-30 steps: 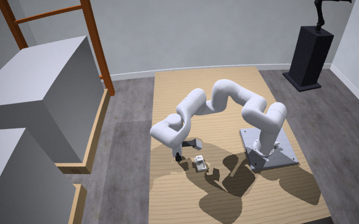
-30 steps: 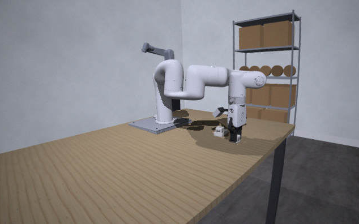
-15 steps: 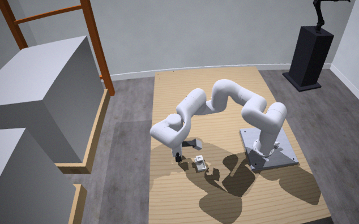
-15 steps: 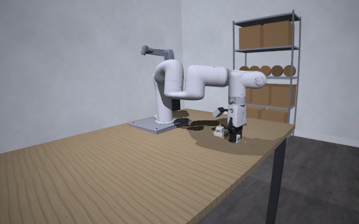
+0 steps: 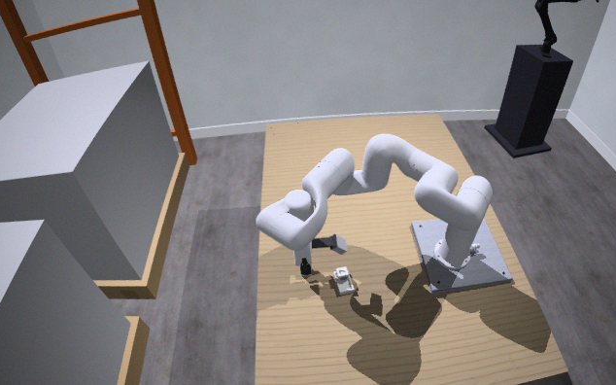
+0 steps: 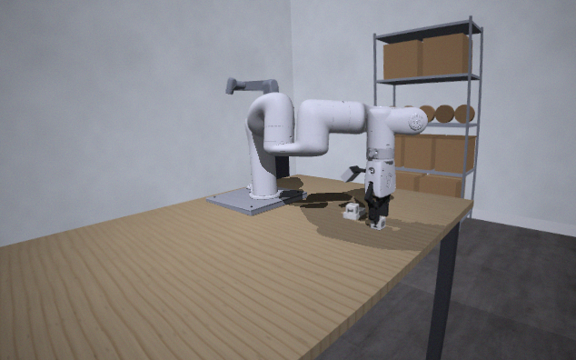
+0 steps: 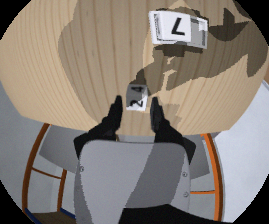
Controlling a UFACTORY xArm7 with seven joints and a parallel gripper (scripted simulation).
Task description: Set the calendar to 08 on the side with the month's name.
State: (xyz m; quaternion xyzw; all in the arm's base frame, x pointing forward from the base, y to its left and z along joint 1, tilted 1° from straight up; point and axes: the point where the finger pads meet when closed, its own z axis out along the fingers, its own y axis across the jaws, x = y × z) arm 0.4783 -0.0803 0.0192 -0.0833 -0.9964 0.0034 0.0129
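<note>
The white digit cube is 30 mm below my hand. Round my hand: white tray (100 mm behind, 70 mm to the left, 40 mm below).
</note>
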